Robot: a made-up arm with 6 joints. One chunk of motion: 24 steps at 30 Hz.
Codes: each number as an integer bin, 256 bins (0 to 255) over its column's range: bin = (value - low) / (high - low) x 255, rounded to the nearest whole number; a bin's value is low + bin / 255 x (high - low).
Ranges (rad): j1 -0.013..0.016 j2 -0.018..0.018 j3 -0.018..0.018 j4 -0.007..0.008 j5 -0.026..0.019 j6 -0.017..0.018
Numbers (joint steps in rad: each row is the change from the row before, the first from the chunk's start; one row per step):
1: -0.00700 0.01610 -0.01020 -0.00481 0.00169 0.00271
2: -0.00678 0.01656 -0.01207 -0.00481 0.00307 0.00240
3: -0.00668 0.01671 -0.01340 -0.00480 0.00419 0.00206
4: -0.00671 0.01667 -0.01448 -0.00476 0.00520 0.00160
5: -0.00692 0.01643 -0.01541 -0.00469 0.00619 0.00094
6: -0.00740 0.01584 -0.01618 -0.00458 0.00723 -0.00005
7: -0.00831 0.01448 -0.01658 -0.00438 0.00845 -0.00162
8: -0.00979 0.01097 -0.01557 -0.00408 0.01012 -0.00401
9: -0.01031 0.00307 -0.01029 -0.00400 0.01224 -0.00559
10: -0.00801 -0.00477 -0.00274 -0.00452 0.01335 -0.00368
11: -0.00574 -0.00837 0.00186 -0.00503 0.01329 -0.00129
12: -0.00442 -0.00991 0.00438 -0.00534 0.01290 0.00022
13: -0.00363 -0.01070 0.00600 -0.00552 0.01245 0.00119
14: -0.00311 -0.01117 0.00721 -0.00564 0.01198 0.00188
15: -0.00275 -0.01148 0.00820 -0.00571 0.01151 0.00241
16: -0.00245 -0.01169 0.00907 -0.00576 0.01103 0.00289
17: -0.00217 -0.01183 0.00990 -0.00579 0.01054 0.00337
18: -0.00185 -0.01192 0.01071 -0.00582 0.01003 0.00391
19: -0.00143 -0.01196 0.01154 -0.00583 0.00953 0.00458
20: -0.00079 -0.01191 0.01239 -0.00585 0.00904 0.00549
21: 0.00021 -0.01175 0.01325 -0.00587 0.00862 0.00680
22: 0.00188 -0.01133 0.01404 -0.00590 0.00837 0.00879
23: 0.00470 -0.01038 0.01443 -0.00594 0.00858 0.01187
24: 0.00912 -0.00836 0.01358 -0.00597 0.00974 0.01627
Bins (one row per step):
1: 53 242 55 37 157 144
2: 55 245 42 37 165 141
3: 56 246 33 37 171 139
4: 55 246 25 38 177 136
5: 53 244 18 39 182 131
6: 49 240 13 41 188 123
7: 41 230 10 45 195 112
8: 28 205 17 50 205 95
9: 24 149 55 51 217 83
10: 44 94 108 42 223 97
11: 64 68 141 33 223 114
12: 75 57 159 28 220 125
13: 82 52 170 25 218 133
14: 87 48 179 23 215 138
15: 90 46 186 22 213 141
16: 93 45 192 21 210 145
17: 95 44 198 21 207 148
18: 98 43 203 20 204 152
19: 102 43 209 20 201 157
20: 107 43 215 20 199 164
21: 116 44 221 19 196 173
22: 131 47 227 19 195 188
23: 156 54 230 18 196 210
24: 195 68 224 18 203 242

